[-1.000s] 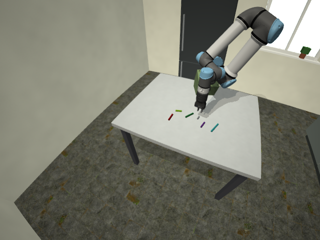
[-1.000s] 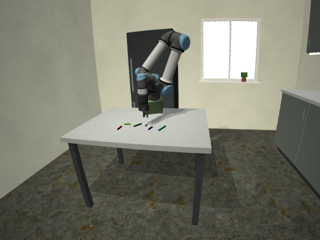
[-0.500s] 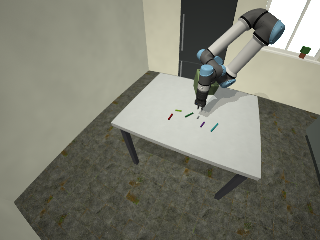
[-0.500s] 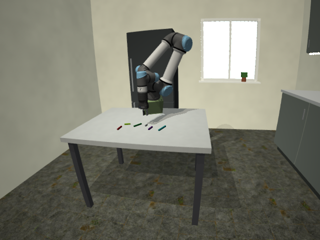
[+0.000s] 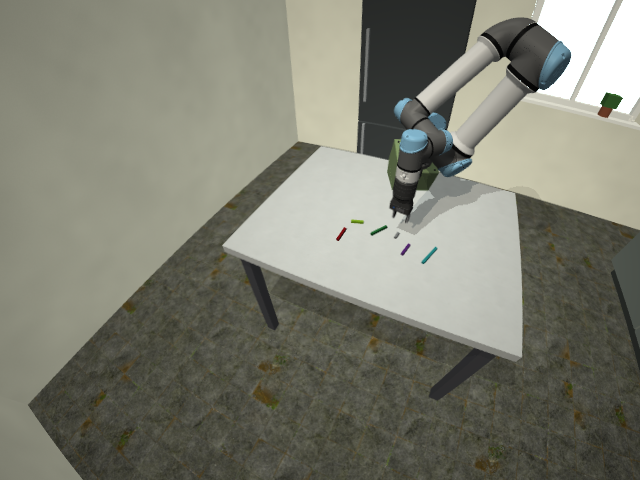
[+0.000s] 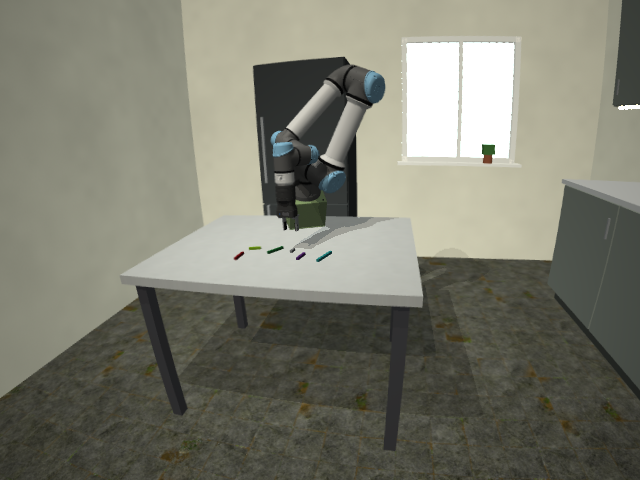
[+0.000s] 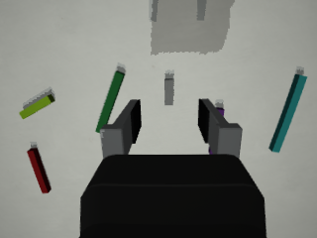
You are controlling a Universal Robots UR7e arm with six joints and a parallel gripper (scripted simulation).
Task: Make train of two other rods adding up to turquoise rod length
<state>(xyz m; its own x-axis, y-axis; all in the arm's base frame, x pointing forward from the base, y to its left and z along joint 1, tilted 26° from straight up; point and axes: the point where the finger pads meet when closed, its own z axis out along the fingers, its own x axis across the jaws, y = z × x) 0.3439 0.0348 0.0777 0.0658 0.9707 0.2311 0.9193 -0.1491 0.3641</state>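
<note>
Right now my hand is 20 cm to the left of the red rod, 10 cm short of it and 10 cm above it. The rest, counted from my hand: green rod 10 cm below, 7 cm to the right, 1 cm ahead; grey rod 10 cm below; purple rod 10 cm below, 6 cm to the left, 5 cm ahead.
</note>
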